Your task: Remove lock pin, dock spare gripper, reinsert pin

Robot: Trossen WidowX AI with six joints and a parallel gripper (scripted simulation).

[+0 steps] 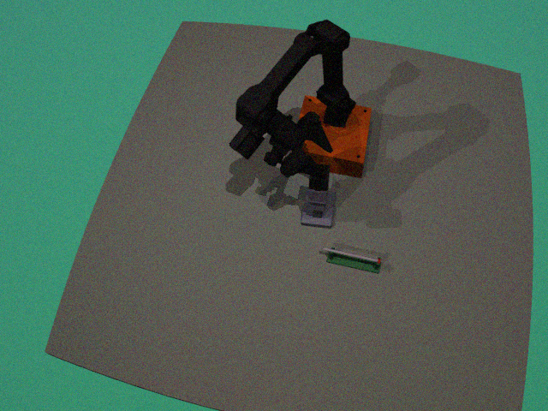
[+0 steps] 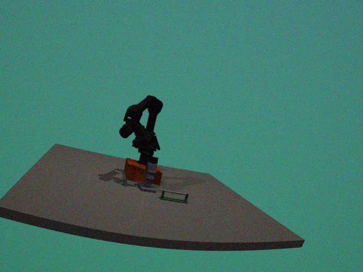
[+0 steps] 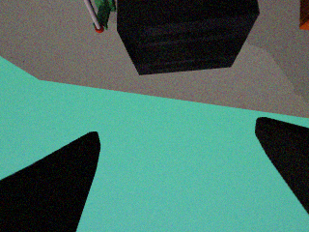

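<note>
Now: gripper tip 14 cm short of the green rack, 11 cm to the right of it and 19 cm above it. From my gripper tip the other things lie so: spare gripper: 1 cm ahead, 2 cm to the right, 9 cm below; then grey mount: 1 cm ahead, 2 cm to the right, 17 cm below.
</note>
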